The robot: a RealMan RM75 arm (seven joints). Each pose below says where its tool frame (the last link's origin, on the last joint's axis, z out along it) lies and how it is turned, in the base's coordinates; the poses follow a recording.
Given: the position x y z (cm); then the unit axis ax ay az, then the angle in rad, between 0 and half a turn.
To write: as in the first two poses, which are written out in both.
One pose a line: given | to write
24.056, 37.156, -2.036, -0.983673, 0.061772, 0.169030, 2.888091 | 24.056, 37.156, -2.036, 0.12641, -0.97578, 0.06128, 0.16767
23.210, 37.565, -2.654, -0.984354, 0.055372, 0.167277, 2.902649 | 23.210, 37.565, -2.654, 0.11919, -0.97734, 0.05498, 0.16608
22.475, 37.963, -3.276, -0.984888, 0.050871, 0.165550, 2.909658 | 22.475, 37.963, -3.276, 0.11571, -0.97827, 0.05053, 0.16444
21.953, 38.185, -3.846, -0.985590, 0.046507, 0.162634, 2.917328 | 21.953, 38.185, -3.846, 0.11190, -0.97940, 0.04621, 0.16161
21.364, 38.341, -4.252, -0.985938, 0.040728, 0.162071, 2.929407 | 21.364, 38.341, -4.252, 0.10589, -0.98039, 0.04050, 0.16116
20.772, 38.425, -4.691, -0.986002, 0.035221, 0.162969, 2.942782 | 20.772, 38.425, -4.691, 0.09924, -0.98113, 0.03505, 0.16216
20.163, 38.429, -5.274, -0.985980, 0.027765, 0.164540, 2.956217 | 20.163, 38.429, -5.274, 0.09256, -0.98175, 0.02765, 0.16383
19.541, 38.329, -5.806, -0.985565, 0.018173, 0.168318, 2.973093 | 19.541, 38.329, -5.806, 0.08415, -0.98207, 0.01811, 0.16772
